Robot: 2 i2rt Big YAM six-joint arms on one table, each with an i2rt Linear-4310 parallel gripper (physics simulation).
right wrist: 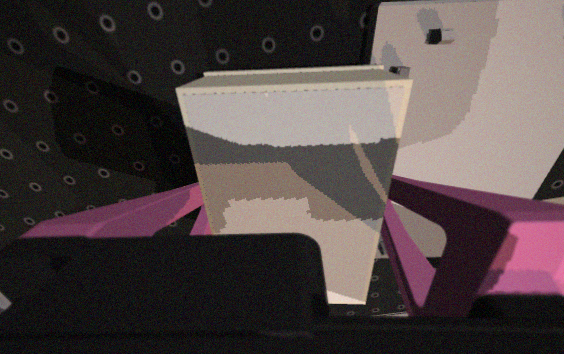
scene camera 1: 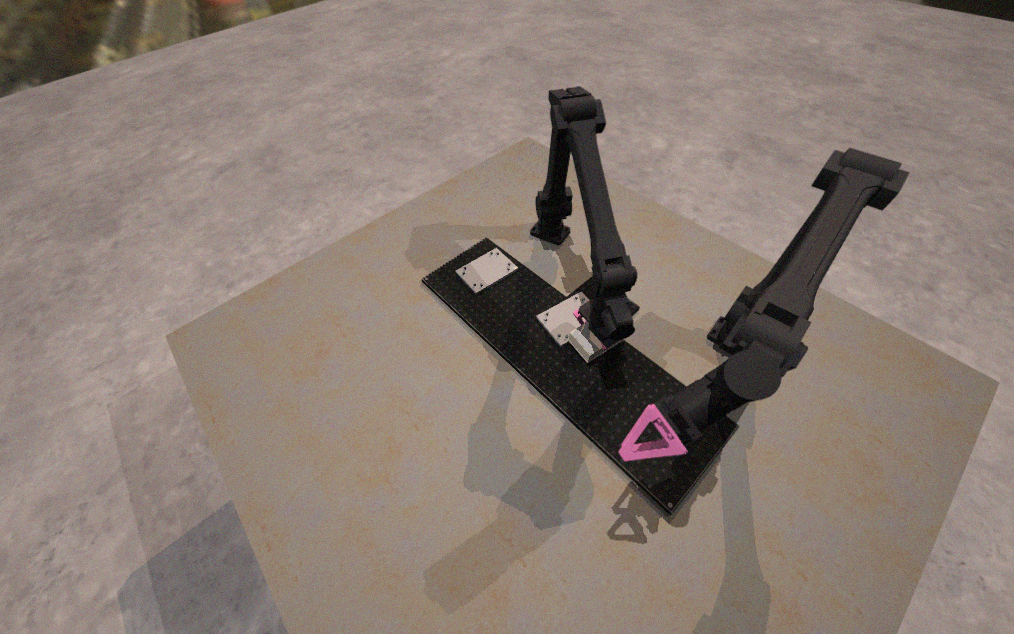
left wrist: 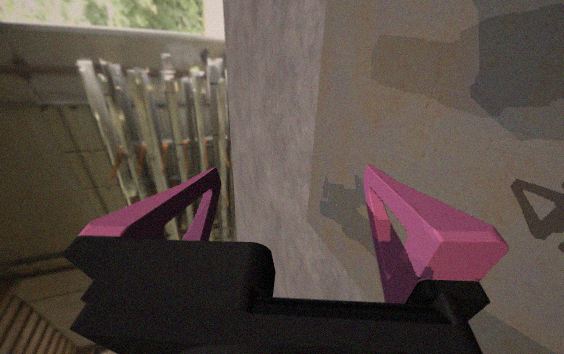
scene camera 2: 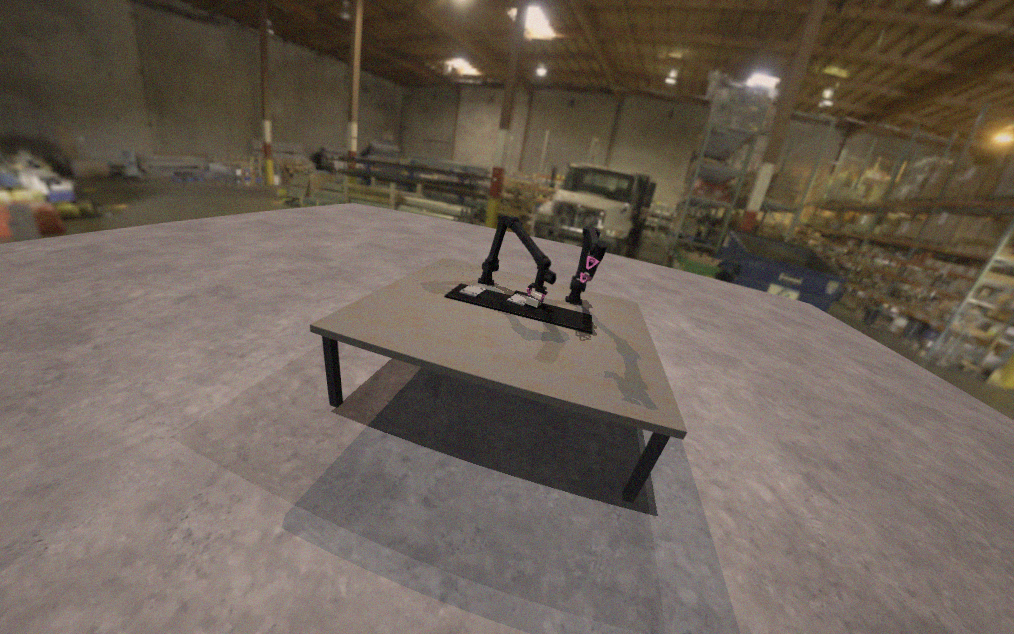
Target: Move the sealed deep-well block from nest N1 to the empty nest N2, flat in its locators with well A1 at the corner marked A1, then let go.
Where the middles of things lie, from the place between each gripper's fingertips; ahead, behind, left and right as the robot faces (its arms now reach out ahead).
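Pale block [scene camera 1: 582, 339]: 1 cm behind my right hand.
From my left hand, pale block: 310 mm below, 330 mm behind, 230 mm to the right.
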